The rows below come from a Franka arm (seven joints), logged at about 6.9 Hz.
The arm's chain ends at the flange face. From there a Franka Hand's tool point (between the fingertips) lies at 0.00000 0.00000 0.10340 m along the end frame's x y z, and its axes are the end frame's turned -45 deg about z.
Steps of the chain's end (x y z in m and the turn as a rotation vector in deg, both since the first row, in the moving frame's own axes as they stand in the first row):
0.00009 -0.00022 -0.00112 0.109 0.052 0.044
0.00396 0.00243 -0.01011 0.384 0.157 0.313
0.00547 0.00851 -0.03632 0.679 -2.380 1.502
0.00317 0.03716 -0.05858 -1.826 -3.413 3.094
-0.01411 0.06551 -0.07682 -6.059 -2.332 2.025
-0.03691 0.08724 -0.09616 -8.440 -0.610 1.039
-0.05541 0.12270 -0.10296 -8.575 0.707 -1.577
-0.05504 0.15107 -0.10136 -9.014 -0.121 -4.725
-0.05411 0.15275 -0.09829 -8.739 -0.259 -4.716
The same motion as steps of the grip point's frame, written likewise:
0.00042 -0.00016 -0.00112 0.040 0.114 0.044
0.00177 0.00423 -0.01011 0.161 0.383 0.313
-0.00427 0.00595 -0.03642 2.163 -1.203 1.502
-0.03066 0.02631 -0.05882 1.122 -3.705 3.094
-0.06707 0.04090 -0.07748 -2.635 -5.933 2.025
-0.09938 0.04544 -0.09729 -5.537 -6.399 1.039
-0.13578 0.05952 -0.10412 -6.563 -5.564 -1.577
-0.15687 0.07967 -0.10264 -6.288 -6.459 -4.725
-0.15725 0.08099 -0.09949 -5.996 -6.363 -4.716

